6 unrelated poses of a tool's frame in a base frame.
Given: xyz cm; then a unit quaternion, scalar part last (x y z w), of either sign.
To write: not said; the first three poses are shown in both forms.
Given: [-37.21, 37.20, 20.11, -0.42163, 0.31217, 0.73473, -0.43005]
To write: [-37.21, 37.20, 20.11, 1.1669, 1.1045, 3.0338]
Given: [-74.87, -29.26, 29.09, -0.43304, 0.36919, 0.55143, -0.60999]
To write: [-74.87, -29.26, 29.09, 1.5418, 1.2107, -3.0118]
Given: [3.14, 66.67, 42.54, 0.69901, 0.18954, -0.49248, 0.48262]
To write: [3.14, 66.67, 42.54, 0.5105, 1.6199, -2.1015]
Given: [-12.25, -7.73, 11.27, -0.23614, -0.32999, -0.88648, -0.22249]
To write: [-12.25, -7.73, 11.27, 1.9460, 0.8357, 0.7038]
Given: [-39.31, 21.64, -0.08, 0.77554, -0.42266, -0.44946, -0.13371]
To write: [-39.31, 21.64, -0.08, 0.2098, 2.1654, 2.3535]
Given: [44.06, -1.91, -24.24, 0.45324, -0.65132, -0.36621, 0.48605]
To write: [44.06, -1.91, -24.24, 1.8879, 1.8331, 3.1038]
